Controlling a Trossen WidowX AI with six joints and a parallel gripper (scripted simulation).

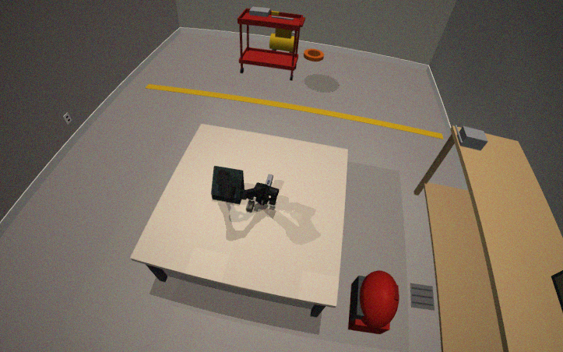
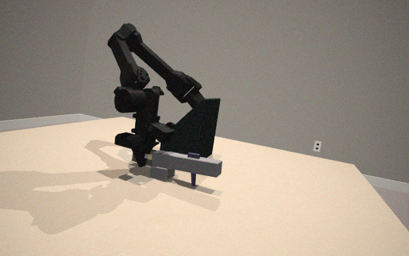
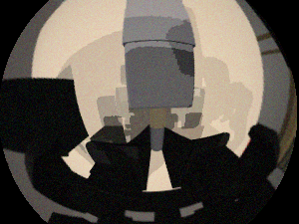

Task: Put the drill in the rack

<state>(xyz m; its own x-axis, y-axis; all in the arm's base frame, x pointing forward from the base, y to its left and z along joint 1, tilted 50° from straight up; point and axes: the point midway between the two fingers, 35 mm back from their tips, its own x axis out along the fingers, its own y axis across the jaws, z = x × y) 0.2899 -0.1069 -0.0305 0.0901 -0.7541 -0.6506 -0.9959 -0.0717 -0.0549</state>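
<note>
Now: the tan drill 50 mm to the left of my gripper tip and 40 mm above it. From my gripper tip the other things lie so: dark olive rack 70 mm behind, 40 mm to the right, 10 mm above; then dark blue key 150 mm to the left, 40 mm above; then grey block 130 mm to the left, 40 mm above.
</note>
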